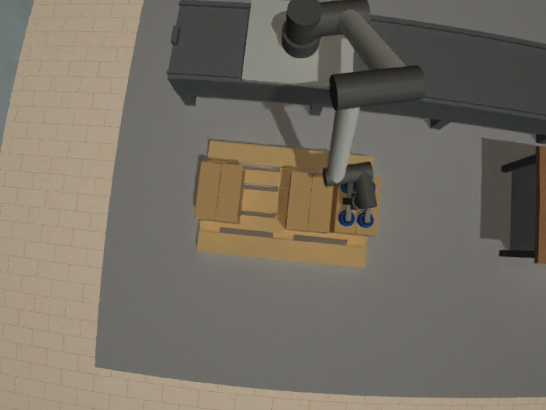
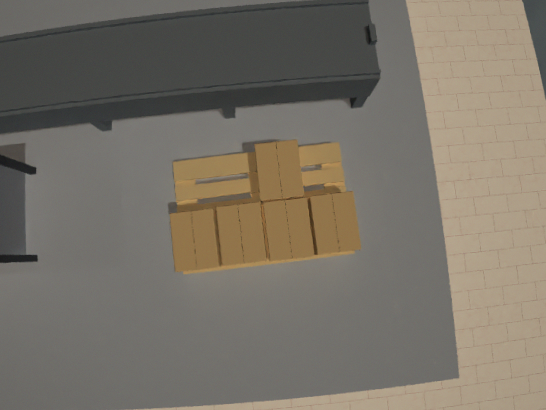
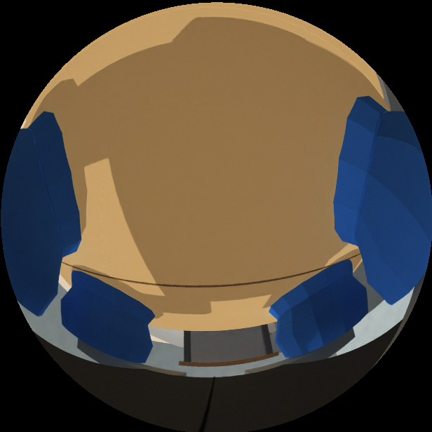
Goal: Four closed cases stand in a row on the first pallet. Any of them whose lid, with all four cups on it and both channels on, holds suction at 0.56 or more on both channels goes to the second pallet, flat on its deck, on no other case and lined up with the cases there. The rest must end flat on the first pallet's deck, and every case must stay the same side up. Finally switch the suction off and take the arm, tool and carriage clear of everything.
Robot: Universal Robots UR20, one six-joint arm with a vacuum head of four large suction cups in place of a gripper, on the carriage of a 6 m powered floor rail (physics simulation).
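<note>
The first pallet (image 1: 280, 254) holds three closed cases, two-flap lids up. One case (image 1: 219, 192) stands at the left end, with bare slats between it and the middle case (image 1: 310, 202). The right-end case (image 1: 338, 204) (image 3: 215, 175) stands close beside the middle one. My vacuum head (image 1: 357, 202) (image 3: 215, 255) is over its lid, four blue cups at or very near the lid; contact and suction cannot be made out. The second pallet (image 2: 210, 167) holds a front row of cases (image 2: 194, 240) (image 2: 241, 232) (image 2: 288, 229) (image 2: 335, 222) and one case (image 2: 279, 170) behind, close to the row.
The floor rail (image 1: 212, 45) (image 2: 200, 60) runs behind both pallets. The white carriage (image 1: 270, 55) stands on it behind the first pallet, and the arm (image 1: 345, 140) reaches forward from it. A brown-topped table (image 1: 541, 200) stands right of the first pallet. Brick walls border the floor.
</note>
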